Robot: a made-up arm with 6 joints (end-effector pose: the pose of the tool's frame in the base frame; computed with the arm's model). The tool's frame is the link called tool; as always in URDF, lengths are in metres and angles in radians. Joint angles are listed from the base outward.
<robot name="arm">
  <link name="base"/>
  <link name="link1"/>
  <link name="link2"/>
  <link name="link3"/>
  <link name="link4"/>
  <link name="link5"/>
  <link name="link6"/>
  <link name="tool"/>
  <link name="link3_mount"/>
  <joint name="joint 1" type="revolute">
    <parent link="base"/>
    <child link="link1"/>
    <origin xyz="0 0 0.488" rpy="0 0 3.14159"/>
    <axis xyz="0 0 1"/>
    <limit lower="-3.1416" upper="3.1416"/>
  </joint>
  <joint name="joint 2" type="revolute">
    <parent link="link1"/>
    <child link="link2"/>
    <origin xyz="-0.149 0 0" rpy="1.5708 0 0"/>
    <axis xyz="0 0 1"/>
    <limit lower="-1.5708" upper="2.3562"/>
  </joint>
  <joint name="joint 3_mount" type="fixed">
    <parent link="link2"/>
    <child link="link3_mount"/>
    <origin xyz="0 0.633 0" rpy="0 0 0"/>
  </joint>
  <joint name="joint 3" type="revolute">
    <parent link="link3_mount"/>
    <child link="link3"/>
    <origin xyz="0 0.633 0" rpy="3.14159 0 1.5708"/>
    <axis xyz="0 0 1"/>
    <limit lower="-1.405" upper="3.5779"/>
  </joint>
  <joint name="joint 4" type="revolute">
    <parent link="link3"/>
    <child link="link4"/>
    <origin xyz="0.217 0 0" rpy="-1.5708 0 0"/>
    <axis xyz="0 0 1"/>
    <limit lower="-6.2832" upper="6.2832"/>
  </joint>
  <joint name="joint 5" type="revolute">
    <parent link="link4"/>
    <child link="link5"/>
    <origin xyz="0 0 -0.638" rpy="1.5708 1.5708 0"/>
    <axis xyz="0 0 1"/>
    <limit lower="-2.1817" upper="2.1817"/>
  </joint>
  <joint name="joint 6" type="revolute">
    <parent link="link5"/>
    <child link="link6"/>
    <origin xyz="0.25 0 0" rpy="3.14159 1.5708 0"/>
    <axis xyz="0 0 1"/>
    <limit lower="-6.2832" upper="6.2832"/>
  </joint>
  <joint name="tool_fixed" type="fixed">
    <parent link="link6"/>
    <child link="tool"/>
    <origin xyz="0 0 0" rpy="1.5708 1.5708 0"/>
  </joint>
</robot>
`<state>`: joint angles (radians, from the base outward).
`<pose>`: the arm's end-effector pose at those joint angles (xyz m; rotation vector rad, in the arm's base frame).
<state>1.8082 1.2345 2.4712 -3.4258 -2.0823 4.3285</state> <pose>-0.2017 1.0937 1.5327 1.7475 -0.8885 -0.9092</pose>
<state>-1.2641 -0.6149 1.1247 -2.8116 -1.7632 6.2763</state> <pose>-0.2633 1.0948 2.0285 -0.3097 0.2413 1.5233</pose>
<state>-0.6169 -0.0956 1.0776 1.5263 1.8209 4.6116</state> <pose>0.1736 0.1735 2.3676 -1.0635 -0.4083 1.0931</pose>
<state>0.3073 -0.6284 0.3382 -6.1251 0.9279 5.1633</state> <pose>-0.4754 -0.1178 2.3961 0.8467 -1.5763 1.2422</pose>
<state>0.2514 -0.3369 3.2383 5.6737 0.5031 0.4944</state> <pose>-0.8686 -0.2943 1.0362 -0.5690 2.1965 -0.0746</pose>
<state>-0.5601 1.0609 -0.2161 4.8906 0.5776 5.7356</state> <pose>1.3945 -1.0330 0.3646 1.4473 -0.1168 -1.7774</pose>
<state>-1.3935 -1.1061 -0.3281 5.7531 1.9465 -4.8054</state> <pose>-0.2721 0.8521 1.7363 0.9929 1.3010 2.0655</pose>
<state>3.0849 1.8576 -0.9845 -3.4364 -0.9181 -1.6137</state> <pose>-0.7243 0.0989 -0.4921 1.7176 0.9994 -0.9657</pose>
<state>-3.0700 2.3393 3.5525 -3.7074 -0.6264 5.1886</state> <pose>-1.0372 0.0044 0.5147 1.1145 -0.7933 1.2856</pose>
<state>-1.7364 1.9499 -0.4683 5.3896 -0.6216 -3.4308</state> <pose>-0.0163 -0.7859 -0.6316 0.7455 0.6497 0.7159</pose>
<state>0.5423 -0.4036 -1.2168 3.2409 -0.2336 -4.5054</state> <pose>0.3883 0.2407 1.2008 1.0472 0.8222 0.1111</pose>
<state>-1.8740 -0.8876 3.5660 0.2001 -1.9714 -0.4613</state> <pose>0.2488 0.9485 0.7669 -1.6468 -1.7585 -0.2662</pose>
